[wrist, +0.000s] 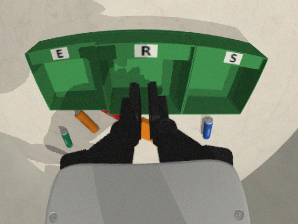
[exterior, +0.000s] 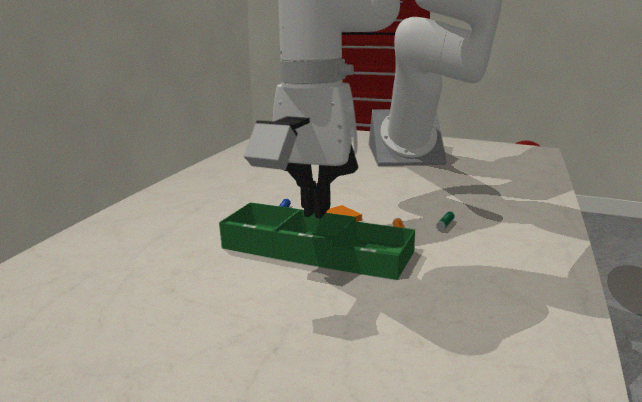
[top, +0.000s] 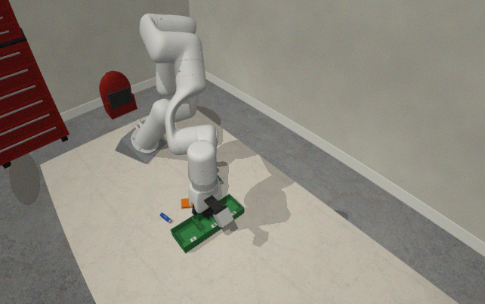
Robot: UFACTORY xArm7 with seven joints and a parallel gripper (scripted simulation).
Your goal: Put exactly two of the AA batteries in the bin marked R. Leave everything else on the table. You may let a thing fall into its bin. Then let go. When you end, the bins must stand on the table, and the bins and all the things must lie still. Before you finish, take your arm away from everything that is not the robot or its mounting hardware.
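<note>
Right now my hand is 50 mm above the green three-part bin tray. Also, from my hand: red battery 70 mm below, 70 mm behind, 50 mm to the left; orange block 120 mm behind, 70 mm below; orange battery 100 mm to the left, 80 mm behind, 70 mm below.
</note>
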